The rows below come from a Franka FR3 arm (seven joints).
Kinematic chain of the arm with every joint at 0, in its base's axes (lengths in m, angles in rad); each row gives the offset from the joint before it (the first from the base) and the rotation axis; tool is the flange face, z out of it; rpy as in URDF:
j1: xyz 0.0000 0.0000 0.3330 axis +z
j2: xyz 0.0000 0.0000 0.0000 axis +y
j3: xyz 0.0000 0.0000 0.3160 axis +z
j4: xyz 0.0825 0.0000 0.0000 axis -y
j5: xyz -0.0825 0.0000 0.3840 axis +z
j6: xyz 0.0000 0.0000 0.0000 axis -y
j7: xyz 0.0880 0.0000 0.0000 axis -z
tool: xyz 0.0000 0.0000 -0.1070 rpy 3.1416 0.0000 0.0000
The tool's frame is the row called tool.
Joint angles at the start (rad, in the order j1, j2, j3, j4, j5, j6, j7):
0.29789, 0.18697, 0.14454, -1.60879, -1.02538, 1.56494, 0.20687
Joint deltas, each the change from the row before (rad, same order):
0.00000, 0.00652, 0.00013, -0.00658, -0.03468, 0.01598, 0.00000
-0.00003, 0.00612, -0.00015, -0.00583, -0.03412, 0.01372, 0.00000
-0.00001, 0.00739, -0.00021, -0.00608, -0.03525, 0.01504, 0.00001
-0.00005, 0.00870, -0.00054, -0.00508, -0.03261, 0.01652, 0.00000
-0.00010, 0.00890, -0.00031, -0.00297, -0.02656, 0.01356, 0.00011
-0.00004, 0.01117, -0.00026, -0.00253, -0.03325, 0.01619, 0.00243
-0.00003, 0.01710, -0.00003, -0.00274, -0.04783, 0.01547, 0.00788
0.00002, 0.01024, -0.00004, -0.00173, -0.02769, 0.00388, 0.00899
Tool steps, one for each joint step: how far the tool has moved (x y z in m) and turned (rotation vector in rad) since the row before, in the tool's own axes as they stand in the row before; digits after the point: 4 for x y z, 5 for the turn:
0.0037, -0.0028, 0.0022, -0.03104, 0.01628, -0.01141
0.0033, -0.0023, 0.0021, -0.03070, 0.01458, -0.01096
0.0037, -0.0032, 0.0023, -0.03122, 0.01571, -0.01299
0.0041, -0.0038, 0.0024, -0.02791, 0.01649, -0.01372
0.0039, -0.0038, 0.0021, -0.02221, 0.01358, -0.01218
0.0048, -0.0044, 0.0022, -0.02760, 0.01723, -0.01259
0.0064, -0.0067, 0.0035, -0.04050, 0.01828, -0.01492
0.0032, -0.0042, 0.0024, -0.02419, 0.00607, -0.00504

